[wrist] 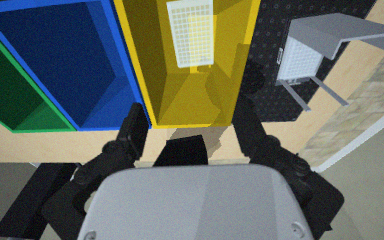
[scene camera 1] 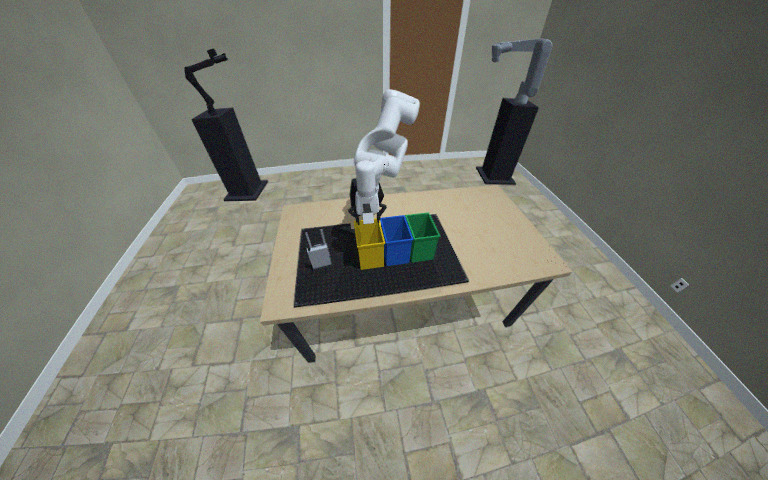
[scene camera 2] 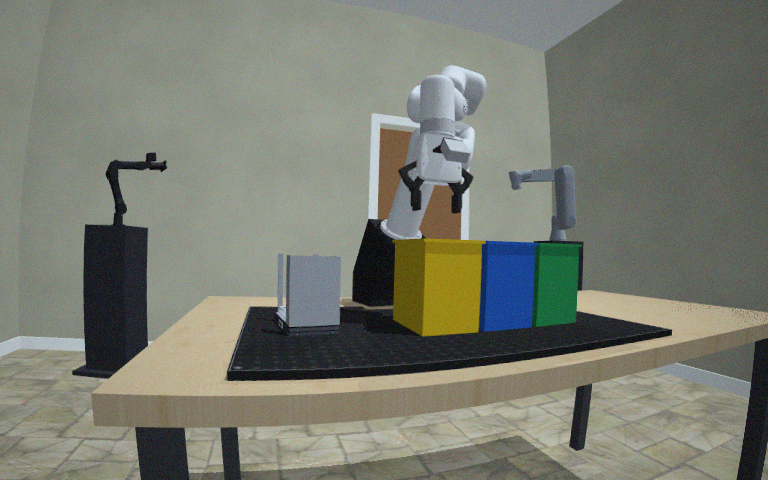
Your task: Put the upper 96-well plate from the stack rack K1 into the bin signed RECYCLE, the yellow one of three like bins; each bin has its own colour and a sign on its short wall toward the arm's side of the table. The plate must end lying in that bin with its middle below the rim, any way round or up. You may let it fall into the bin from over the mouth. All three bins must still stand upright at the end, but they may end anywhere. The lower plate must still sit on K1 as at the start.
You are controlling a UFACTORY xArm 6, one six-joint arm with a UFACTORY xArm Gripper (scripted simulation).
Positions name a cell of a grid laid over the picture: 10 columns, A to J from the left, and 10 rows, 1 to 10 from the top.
Labels:
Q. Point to a blue bin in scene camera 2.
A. At G6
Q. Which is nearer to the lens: the 96-well plate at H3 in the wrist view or the blue bin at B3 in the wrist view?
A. The blue bin.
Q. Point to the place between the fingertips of my gripper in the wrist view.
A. E5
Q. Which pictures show my gripper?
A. The wrist view, scene camera 1 and scene camera 2: all of them.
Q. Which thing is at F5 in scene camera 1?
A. A green bin.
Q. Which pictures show the yellow bin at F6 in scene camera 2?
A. The wrist view, scene camera 1 and scene camera 2: all of them.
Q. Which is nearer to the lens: the 96-well plate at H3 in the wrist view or the yellow bin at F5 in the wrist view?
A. The yellow bin.

